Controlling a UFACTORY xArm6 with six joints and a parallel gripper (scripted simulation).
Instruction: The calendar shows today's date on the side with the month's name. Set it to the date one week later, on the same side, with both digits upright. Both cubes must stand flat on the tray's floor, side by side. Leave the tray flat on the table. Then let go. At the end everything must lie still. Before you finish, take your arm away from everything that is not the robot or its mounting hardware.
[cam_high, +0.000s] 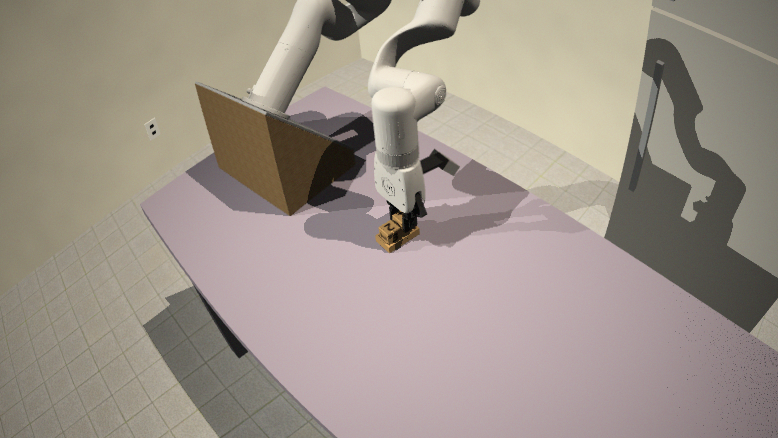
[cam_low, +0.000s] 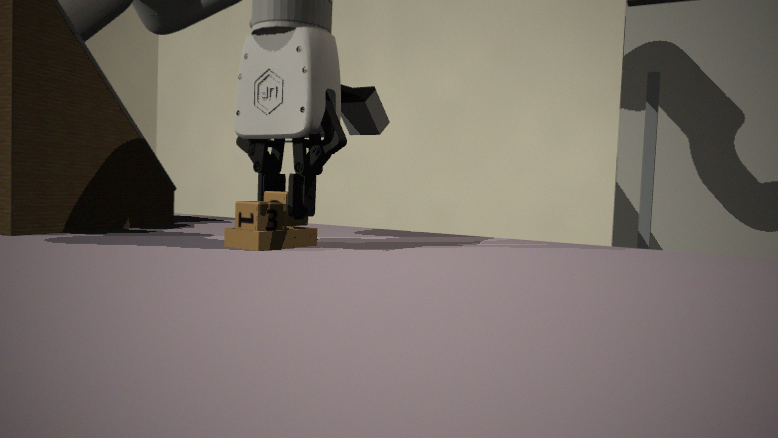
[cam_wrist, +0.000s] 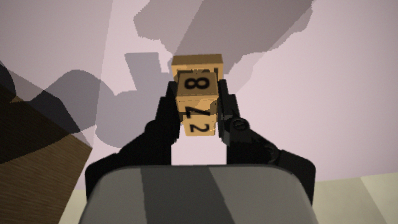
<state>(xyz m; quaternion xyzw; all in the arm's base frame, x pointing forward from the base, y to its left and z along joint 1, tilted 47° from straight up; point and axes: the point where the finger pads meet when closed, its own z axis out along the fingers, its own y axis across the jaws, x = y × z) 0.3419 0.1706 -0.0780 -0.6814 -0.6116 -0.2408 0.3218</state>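
Right now the wooden calendar tray is 20 mm to the right of my hand and 40 mm below it. Round my hand: cube 30 mm to the right, 20 mm below.
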